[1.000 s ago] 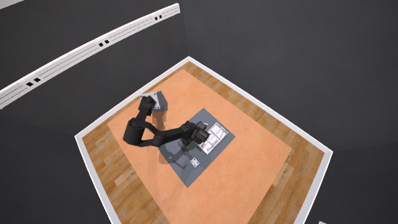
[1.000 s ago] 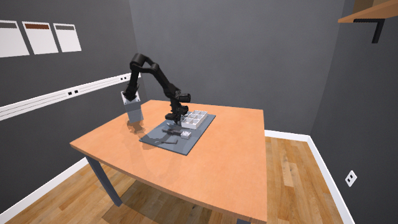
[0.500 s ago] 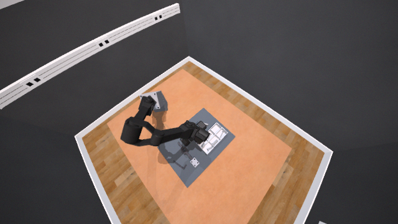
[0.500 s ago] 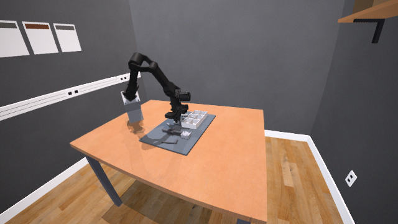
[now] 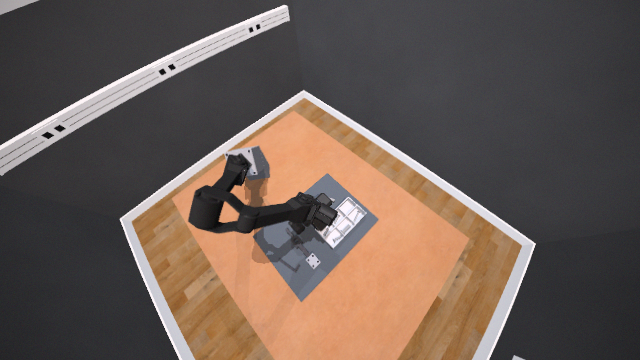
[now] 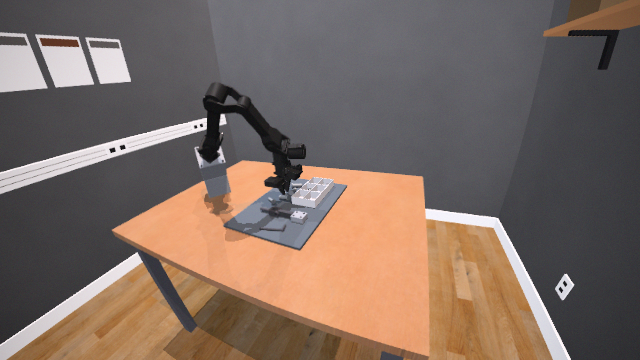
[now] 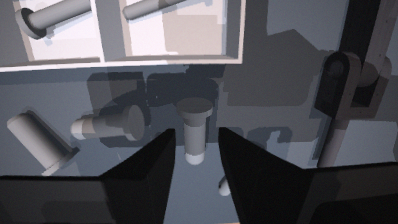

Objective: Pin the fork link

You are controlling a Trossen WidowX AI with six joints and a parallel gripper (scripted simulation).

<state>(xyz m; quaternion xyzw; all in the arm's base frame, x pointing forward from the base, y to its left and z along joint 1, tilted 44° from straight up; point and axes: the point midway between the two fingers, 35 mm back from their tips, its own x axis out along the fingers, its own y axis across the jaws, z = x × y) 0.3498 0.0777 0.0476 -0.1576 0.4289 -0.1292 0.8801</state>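
My gripper is now 6 cm above the thick headed pin and 1 cm past it. Round my hand: dark fork link: 12 cm to the right, 5 cm below; then grey mat: 7 cm below, 4 cm ahead, 2 cm to the right; then dark flat bar: 12 cm to the right, 5 cm below, 4 cm ahead.
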